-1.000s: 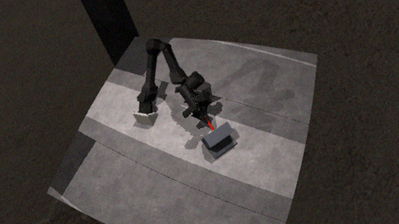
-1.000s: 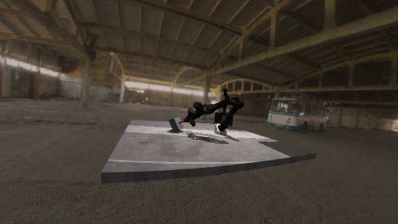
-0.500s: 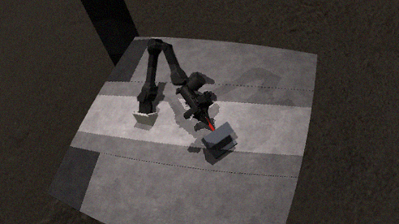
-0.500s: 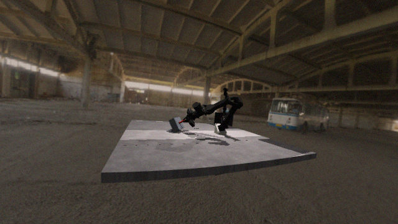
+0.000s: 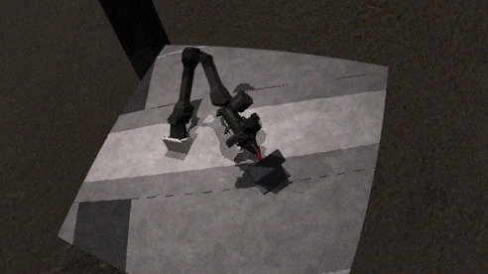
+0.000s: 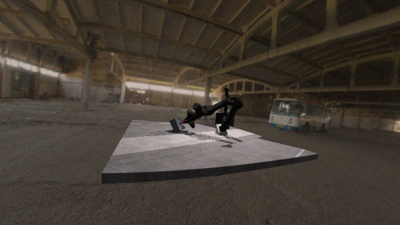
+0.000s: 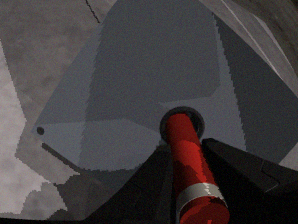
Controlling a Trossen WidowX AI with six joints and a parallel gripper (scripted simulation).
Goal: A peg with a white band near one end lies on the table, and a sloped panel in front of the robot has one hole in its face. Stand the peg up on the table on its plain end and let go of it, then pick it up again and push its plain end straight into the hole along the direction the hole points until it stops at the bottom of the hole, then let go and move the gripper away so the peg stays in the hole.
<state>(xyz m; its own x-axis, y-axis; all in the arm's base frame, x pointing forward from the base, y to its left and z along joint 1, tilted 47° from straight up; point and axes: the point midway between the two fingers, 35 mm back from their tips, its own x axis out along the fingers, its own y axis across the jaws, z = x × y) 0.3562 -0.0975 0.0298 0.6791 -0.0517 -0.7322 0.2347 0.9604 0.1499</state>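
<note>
Now: gripper tip 30 mm short of the sloped panel, 30 mm to the left of it and 30 mm above it. Also, from my gripper tip: red peg 10 mm behind, 10 mm to the left, 10 mm above.
</note>
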